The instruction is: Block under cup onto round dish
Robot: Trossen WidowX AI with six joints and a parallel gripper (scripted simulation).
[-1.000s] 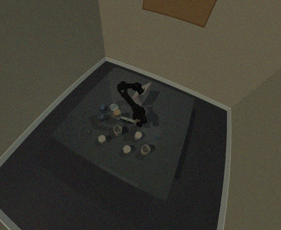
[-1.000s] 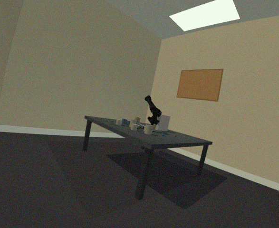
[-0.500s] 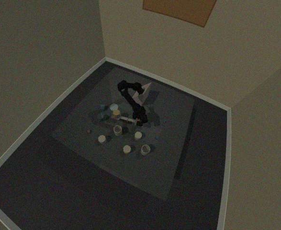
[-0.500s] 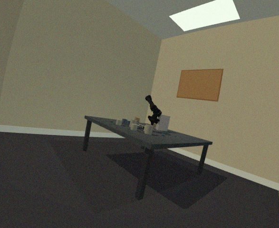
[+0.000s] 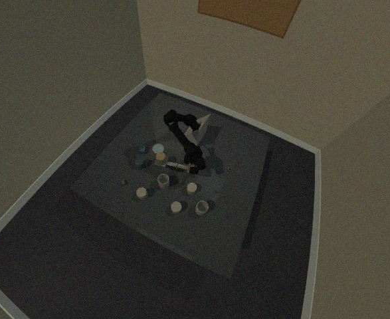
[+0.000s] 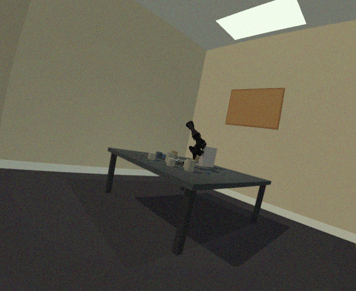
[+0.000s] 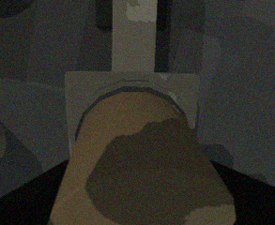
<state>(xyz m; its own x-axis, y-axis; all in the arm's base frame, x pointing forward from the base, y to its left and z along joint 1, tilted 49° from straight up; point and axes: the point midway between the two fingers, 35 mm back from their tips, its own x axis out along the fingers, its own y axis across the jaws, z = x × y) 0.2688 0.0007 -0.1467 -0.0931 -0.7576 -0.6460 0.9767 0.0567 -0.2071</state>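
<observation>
Right now my gripper tip is 3 cm short of the pale beam, 13 cm to the left of it and 4 cm above it. Round my gripper tip: brown block (32 cm ahead, 44 cm to the right, 7 cm below); then pale blue round dish (7 cm behind, 36 cm to the right, 7 cm below); then tan cup (2 cm to the left, 1 cm above).
</observation>
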